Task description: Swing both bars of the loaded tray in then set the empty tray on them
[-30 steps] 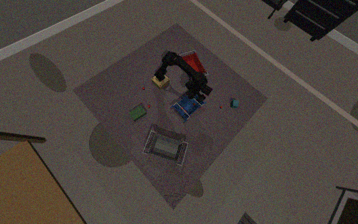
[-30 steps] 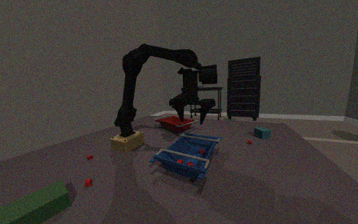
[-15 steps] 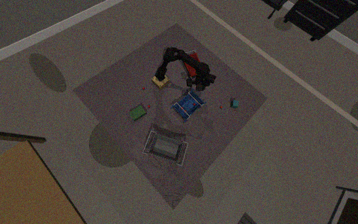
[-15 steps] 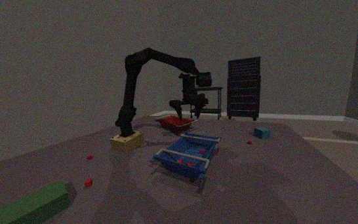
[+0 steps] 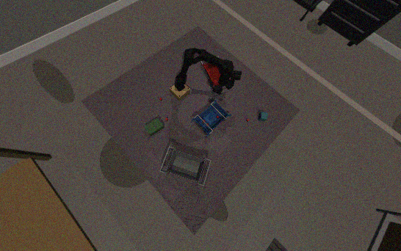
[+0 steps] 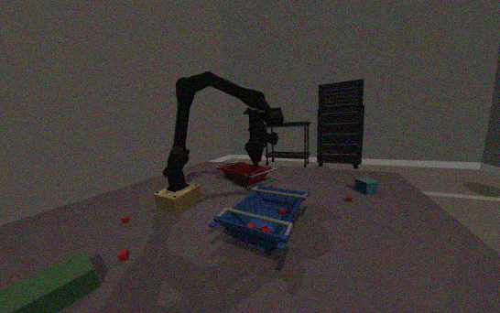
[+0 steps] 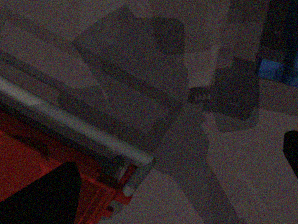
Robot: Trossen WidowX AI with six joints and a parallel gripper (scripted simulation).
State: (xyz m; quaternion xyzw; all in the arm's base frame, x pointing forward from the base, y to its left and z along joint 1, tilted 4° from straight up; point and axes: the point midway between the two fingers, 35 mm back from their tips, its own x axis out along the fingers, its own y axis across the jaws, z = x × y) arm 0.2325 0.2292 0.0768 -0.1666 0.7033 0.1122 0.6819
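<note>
The red tray is 170 mm behind my gripper tip, 130 mm to the left of it and 70 mm below it. Round my gripper tip: teal block 380 mm ahead, 180 mm to the left, 100 mm below; green block 80 mm behind, 580 mm to the right, 100 mm below.
</note>
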